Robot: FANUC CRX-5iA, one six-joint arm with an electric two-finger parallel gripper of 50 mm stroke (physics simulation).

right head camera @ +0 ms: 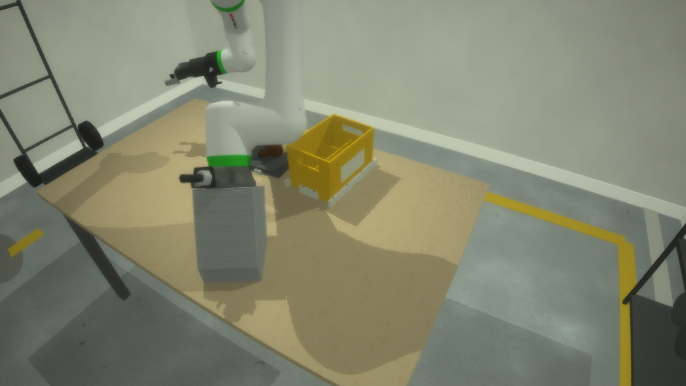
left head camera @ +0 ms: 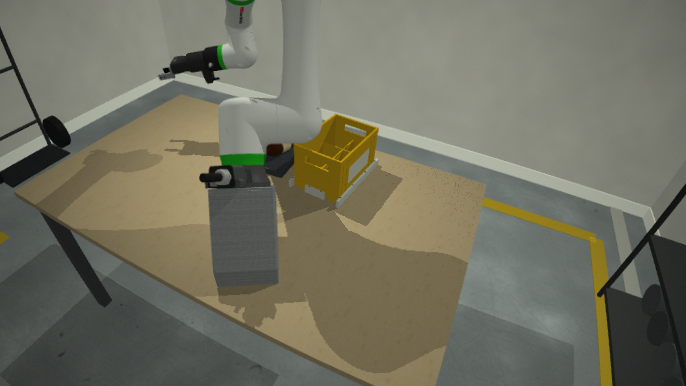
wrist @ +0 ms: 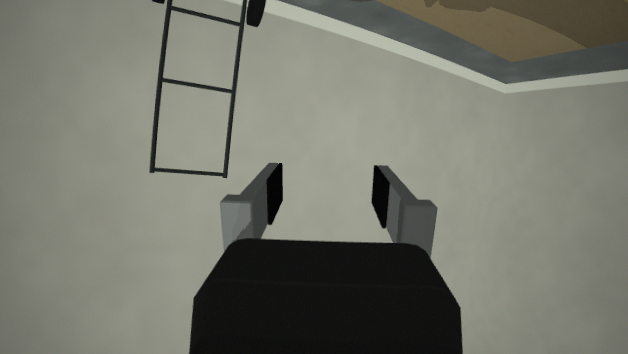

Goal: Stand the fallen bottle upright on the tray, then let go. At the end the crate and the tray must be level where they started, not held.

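Pixels of known places: gripper, between the fingertips: [right head camera: 168, 80] [left head camera: 161, 74] [wrist: 327, 183]; arm's base, origin of its link: [right head camera: 230, 187] [left head camera: 244, 187].
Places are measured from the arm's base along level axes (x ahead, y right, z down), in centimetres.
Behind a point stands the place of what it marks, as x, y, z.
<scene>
A brown bottle [left head camera: 274, 150] @(36.2, -15.7, 13.6) [right head camera: 271, 151] @(35.7, -16.5, 13.6) lies on its side on a dark tray [left head camera: 280, 167] @(33.2, -11.1, 18.1) [right head camera: 277, 168] @(32.6, -11.5, 18.1), partly hidden behind the robot's lower arm in both head views. A yellow crate [left head camera: 318, 179] @(26.8, 9.2, 11.5) [right head camera: 311, 175] @(26.9, 9.4, 9.7) stands level right of the tray, with white strips at its base. My gripper [left head camera: 161, 76] @(30.2, -65.2, -9.5) [right head camera: 168, 81] @(30.2, -65.2, -9.5) [wrist: 327, 183] @(30.2, -65.2, -9.5) is open and empty, raised high over the far left of the table, well away from the bottle, crate and tray.
The robot's base stands on a grey block [left head camera: 243, 235] @(-11.7, 8.2, 4.7) [right head camera: 230, 232] @(-10.7, 9.2, 4.4) on the wooden table [left head camera: 400, 300] @(-0.3, 50.2, 18.7) [right head camera: 380, 300] @(0.2, 50.0, 18.6), in front of the tray. The lower arm rises beside the crate. A hand truck [left head camera: 35, 122] [right head camera: 62, 102] [wrist: 229, 125] stands beyond the table's left side.
</scene>
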